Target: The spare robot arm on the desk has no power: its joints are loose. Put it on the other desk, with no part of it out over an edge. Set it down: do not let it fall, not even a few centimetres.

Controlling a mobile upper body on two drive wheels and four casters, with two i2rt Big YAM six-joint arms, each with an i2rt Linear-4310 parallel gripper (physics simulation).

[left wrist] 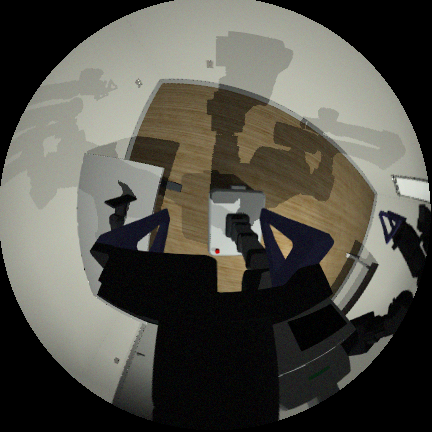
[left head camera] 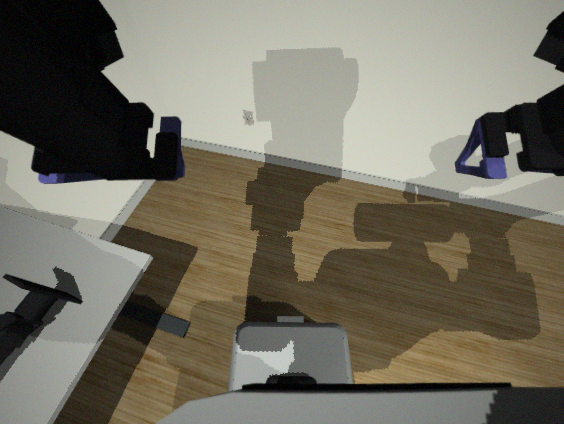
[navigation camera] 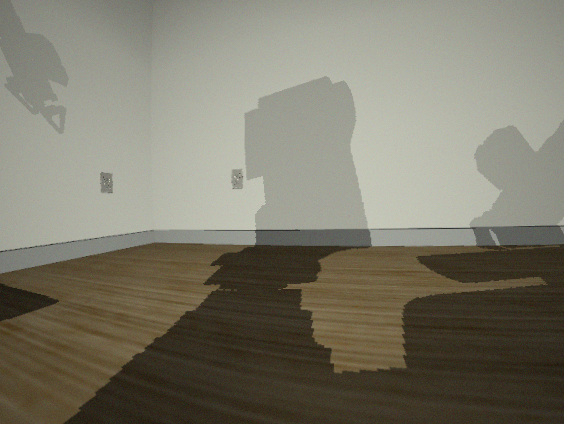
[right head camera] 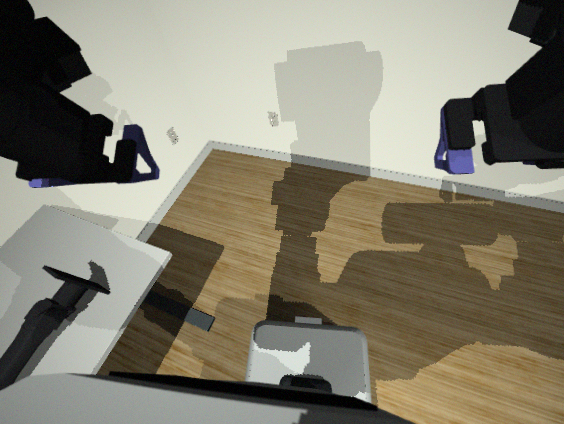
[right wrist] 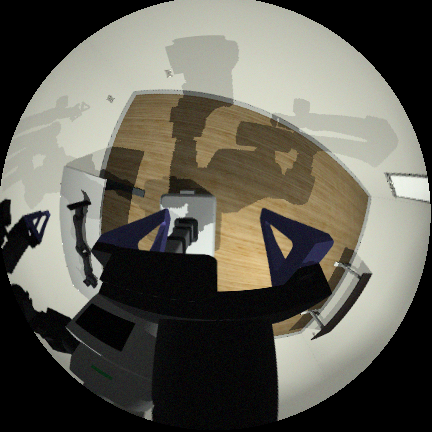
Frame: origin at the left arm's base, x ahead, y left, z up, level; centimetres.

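Seen in the pictures: left gripper, between the fingertips: (left wrist: 214, 213) (left head camera: 146, 172) (right head camera: 127, 176) (right wrist: 44, 211); right gripper, between the fingertips: (left wrist: 383, 211) (left head camera: 490, 166) (right head camera: 478, 160) (right wrist: 214, 212).
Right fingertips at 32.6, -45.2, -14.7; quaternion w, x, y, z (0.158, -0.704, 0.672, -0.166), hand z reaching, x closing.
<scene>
A point is followed by its place in that frame, as x, y, z.
The spare arm (left head camera: 35, 306) @(23.2, 45.9, -57.2) (right head camera: 30, 340) (left wrist: 118, 220) (right wrist: 82, 245) is black and lies stretched along a white desk (left head camera: 60, 370) @(9.5, 41.2, -69.0) (right head camera: 80, 350) @(9.7, 44.4, -69.0) (left wrist: 100, 172) @(45.6, 74.8, -69.0) (right wrist: 75, 177) @(48.9, 68.5, -69.0) at the left. Its flat base plate is near the desk's far end; its other end is hidden in the head views. My left gripper (left head camera: 112, 177) (right head camera: 95, 180) (left wrist: 214, 213) @(31.2, 0.1, -15.3) is open and empty, raised beyond that end of the desk in the head views. My right gripper (right head camera: 500, 167) (right wrist: 214, 212) @(32.6, -45.1, -14.7) is open and empty, raised far to the right of the desk. The other desk cannot be identified with certainty.
A dark-edged piece of furniture (left wrist: 367, 280) @(-109.0, -308.5, -69.0) (right wrist: 345, 305) @(-125.9, -274.0, -69.0) with pale legs stands at the right in the wrist views. A desk foot (left head camera: 173, 325) (right head camera: 200, 319) sticks out over the wood floor (left head camera: 215, 200) @(121.1, 31.9, -141.0) (navigation camera: 100, 300) @(83.4, 26.2, -141.0). Walls with a skirting board (navigation camera: 425, 236) @(139.0, -90.6, -136.2) meet beyond it.
</scene>
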